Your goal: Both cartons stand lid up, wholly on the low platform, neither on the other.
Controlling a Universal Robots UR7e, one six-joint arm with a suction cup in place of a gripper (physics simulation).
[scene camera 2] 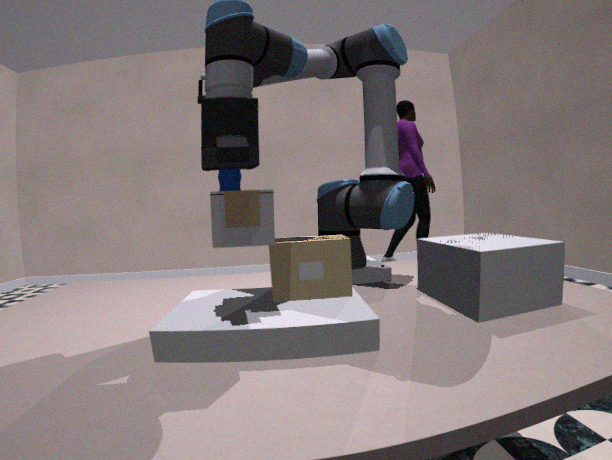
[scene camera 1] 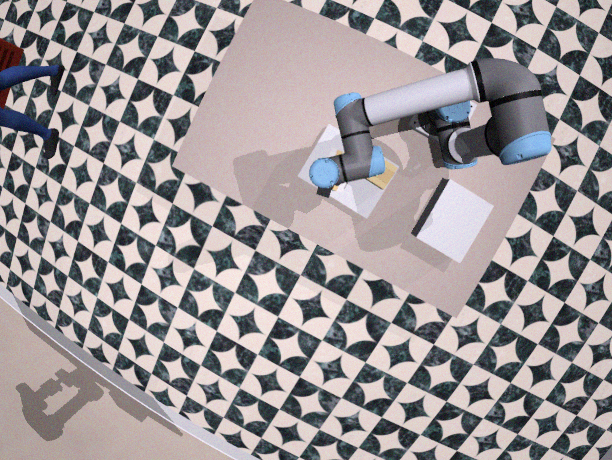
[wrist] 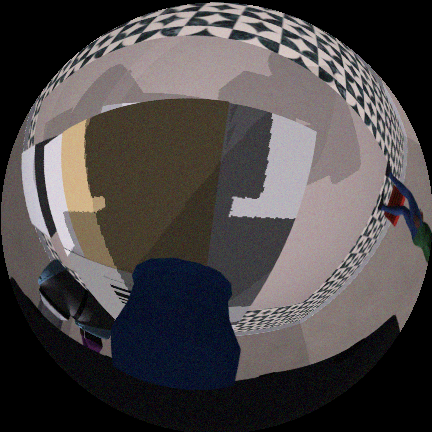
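Seen in the pictures: hand, its tool point: (scene camera 2: pixel 230 199) (wrist: pixel 184 267); arm's base, origin of its link: (scene camera 1: pixel 436 116).
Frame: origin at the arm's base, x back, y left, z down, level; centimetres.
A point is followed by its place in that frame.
My suction gripper (scene camera 2: pixel 230 181) (wrist: pixel 175 310) points down, and its blue cup is on the lid of a light grey carton (scene camera 2: pixel 218 227) {x -39.3, y -33.3, z -14.4 cm} (wrist: pixel 300 165) with wide brown tape. This carton hangs level, lid up, above the left part of the low white platform (scene camera 1: pixel 362 205) {x -42.5, y -16.8, z -0.8 cm} (scene camera 2: pixel 265 345) {x -43.3, y -28.7, z 1.7 cm}, with a gap beneath it. In scene camera 1 the wrist mostly hides it. A tan carton (scene camera 1: pixel 384 175) {x -29.4, y -13.2, z -10.7 cm} (scene camera 2: pixel 330 282) {x -33.3, y -15.3, z -3.5 cm} with a pale side label stands upright on the platform's back right part, near the right edge. In scene camera 2 the held carton's lower right corner overlaps the tan carton's upper left corner; contact cannot be told.
A taller grey block (scene camera 1: pixel 457 220) {x -35.9, y 18.5, z -8.0 cm} (scene camera 2: pixel 520 280) {x -48.6, y 14.5, z -2.1 cm} stands to the right of the platform. The arm's base (scene camera 2: pixel 372 274) {x -9.2, y 5.4, z 1.9 cm} is behind the platform. A person in purple (scene camera 2: pixel 411 145) stands behind the arm. Another person's blue-clad legs (scene camera 1: pixel 25 122) and a red object (scene camera 1: pixel 11 62) show at the far left.
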